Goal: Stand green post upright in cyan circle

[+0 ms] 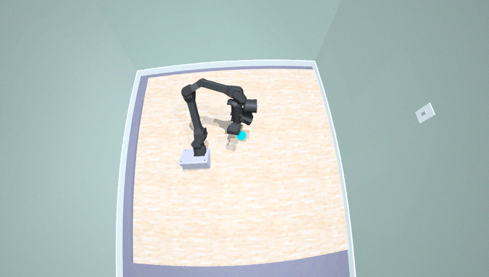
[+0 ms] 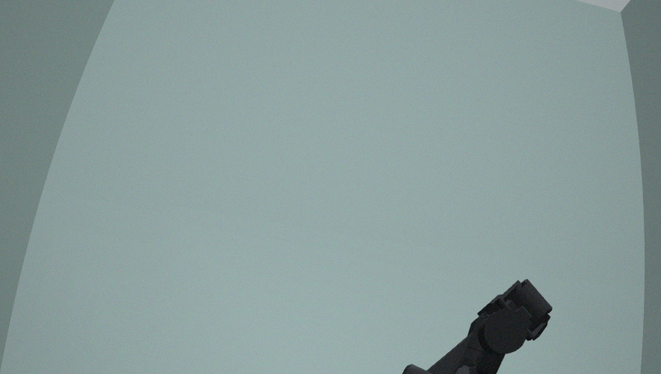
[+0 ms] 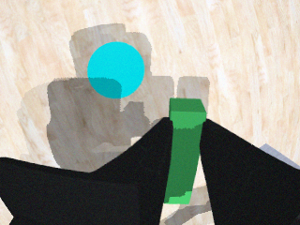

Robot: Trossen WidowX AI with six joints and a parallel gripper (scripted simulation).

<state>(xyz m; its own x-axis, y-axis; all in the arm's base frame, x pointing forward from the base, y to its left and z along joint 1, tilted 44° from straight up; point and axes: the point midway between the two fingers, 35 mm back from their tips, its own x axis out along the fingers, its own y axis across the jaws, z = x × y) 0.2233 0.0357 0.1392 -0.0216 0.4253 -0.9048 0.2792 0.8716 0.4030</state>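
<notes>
Now: gripper tip 120 mm above the cyan circle, 20 mm to the right of it and 20 mm short of it. From my gripper tip the other things lie so: green post: 20 mm behind, 10 mm to the left.
</notes>
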